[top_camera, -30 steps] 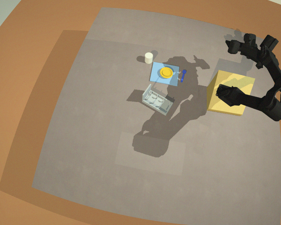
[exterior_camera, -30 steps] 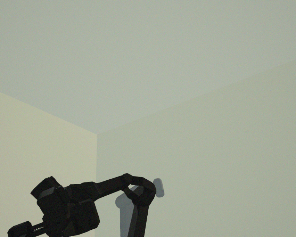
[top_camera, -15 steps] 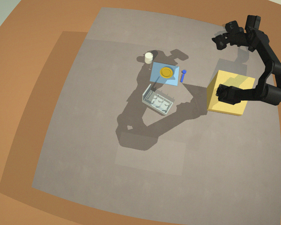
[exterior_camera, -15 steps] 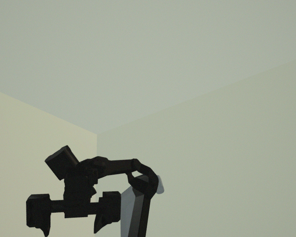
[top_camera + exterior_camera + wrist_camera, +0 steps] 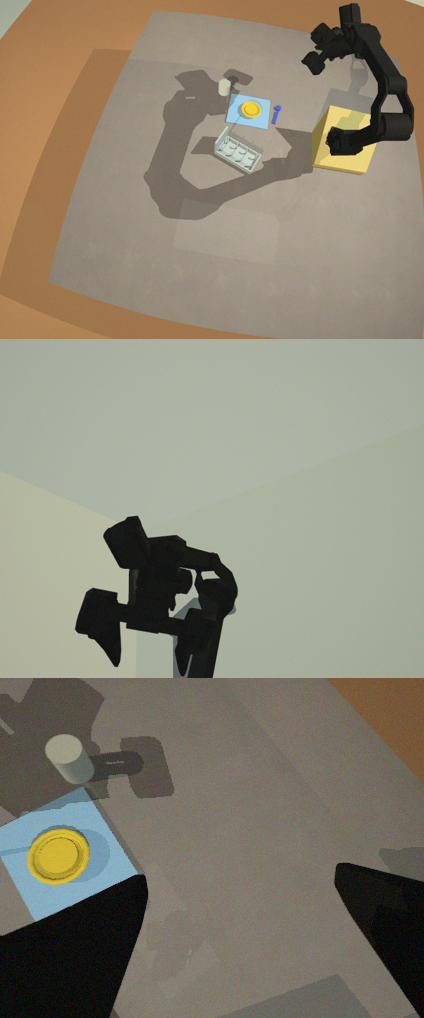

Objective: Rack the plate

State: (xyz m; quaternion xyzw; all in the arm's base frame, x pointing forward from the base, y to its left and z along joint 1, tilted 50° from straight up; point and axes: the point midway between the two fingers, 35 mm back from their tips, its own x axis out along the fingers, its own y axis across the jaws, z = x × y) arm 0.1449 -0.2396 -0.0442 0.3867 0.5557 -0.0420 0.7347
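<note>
Now: gripper tip 22 cm above the yellow plate, 15 cm short of it and 11 cm to the right of it. The rest, counted from my gripper tip: cream cup (26 cm ahead, 21 cm below, 4 cm to the left); then blue spoon (24 cm below, 9 cm to the left, 5 cm ahead); then pale grey dish rack (30 cm to the left, 22 cm below, 16 cm ahead).
</note>
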